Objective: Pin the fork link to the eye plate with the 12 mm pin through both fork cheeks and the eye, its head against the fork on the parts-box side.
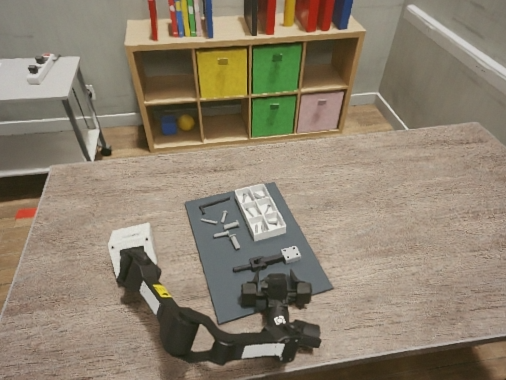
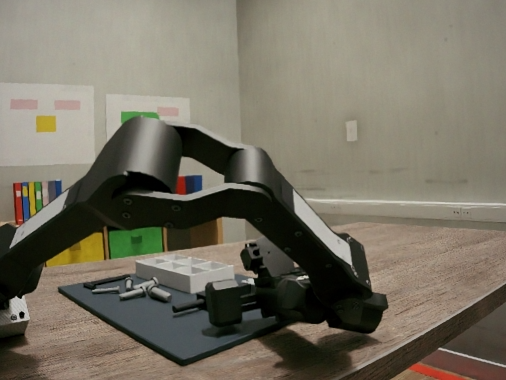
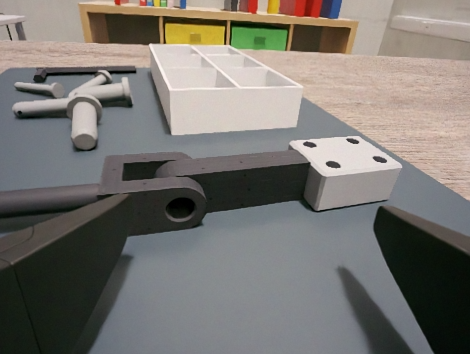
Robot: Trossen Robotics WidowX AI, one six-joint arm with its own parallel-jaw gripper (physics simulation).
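Places are measured from the arm's base along level axes (x ahead, y left, z up), in millimetres.
Where they show: gripper, fingertip midpoint: (image 1: 274, 270) (image 2: 246, 289) (image 3: 254, 211); arm's base at its link origin: (image 1: 133, 258).
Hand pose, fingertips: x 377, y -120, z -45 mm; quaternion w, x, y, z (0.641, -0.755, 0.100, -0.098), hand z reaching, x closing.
Each offset is from my fingertips to the top centre of the thing. Level surfaces: height alone.
The dark fork link {62 mm back, 44 mm left, 5 mm down} (image 1: 257, 263) (image 2: 186, 306) (image 3: 150, 200) lies on the mat. Its fork straddles the dark tongue of the eye plate (image 1: 291, 254) (image 3: 350, 187), whose white block has four dark holes on top. The near cheek's round hole shows dark, with no pin visible in it. Several grey headed pins lie left of the parts box, including a thick pin {80 mm back, 140 mm left, 4 mm down} (image 1: 235, 242) (image 3: 85, 122) and a long pin with a cross hole {116 mm back, 186 mm left, 9 mm down} (image 1: 221, 234) (image 3: 42, 107); I cannot tell which is 12 mm. My gripper (image 1: 275, 274) (image 3: 254, 211) is open and empty, low on the near side of the joint, fingertips apart.
The white parts box {30 mm ahead, 243 mm left, 6 mm up} (image 1: 270, 235) (image 2: 205, 282) (image 3: 235, 111) stands behind the joint, with small parts in its compartments. A black L-shaped key {102 mm back, 320 mm left, 20 mm down} (image 1: 215, 203) (image 3: 90, 70) lies behind the pins. The blue-grey mat {29 mm down} (image 1: 230, 300) (image 2: 165, 335) (image 3: 240, 280) carries these things. The arm's white base (image 1: 132, 235) stands left.
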